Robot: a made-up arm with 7 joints.
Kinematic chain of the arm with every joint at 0, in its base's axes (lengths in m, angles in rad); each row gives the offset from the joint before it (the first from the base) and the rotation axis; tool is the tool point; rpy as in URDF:
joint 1: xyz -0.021 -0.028 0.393 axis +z
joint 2: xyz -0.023 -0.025 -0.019 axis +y
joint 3: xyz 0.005 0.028 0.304 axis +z
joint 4: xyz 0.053 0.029 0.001 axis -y
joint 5: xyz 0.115 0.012 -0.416 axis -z
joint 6: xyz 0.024 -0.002 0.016 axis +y
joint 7: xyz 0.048 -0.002 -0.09 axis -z
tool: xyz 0.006 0.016 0.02 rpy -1.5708 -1.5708 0
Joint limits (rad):
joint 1: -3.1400..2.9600
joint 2: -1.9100..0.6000
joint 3: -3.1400..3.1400
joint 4: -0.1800..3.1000
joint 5: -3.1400..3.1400
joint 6: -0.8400..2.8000
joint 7: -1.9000..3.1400
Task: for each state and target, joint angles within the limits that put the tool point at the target. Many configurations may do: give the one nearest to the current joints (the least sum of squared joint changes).
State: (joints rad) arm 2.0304 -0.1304 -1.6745 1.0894 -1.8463 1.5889 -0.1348
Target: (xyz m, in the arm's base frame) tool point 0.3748 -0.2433 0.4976
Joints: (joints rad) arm 1.6363 0.1134 -2.0839 0.8334 -1.7745 1.8116 -0.1787
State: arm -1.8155 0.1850 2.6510 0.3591 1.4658 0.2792 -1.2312
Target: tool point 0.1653 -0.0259 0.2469
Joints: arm -2.4019 0.3402 2.3699 -0.0634 1.6986 -0.2849 -1.2222
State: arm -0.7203 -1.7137 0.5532 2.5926 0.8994 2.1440 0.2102
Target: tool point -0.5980 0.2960 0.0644
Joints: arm -0.4137 -1.9100 0.7405 3.1000 1.0396 2.3182 0.1691
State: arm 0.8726 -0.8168 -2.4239 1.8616 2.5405 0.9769 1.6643
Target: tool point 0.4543 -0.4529 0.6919
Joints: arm 1.4884 -0.5295 -1.9619 1.6605 2.5428 0.9905 1.6785
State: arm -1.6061 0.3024 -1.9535 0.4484 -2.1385 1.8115 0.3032
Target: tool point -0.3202 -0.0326 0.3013
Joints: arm -1.2966 0.2375 -1.6560 0.2508 -2.1175 1.8570 0.2820
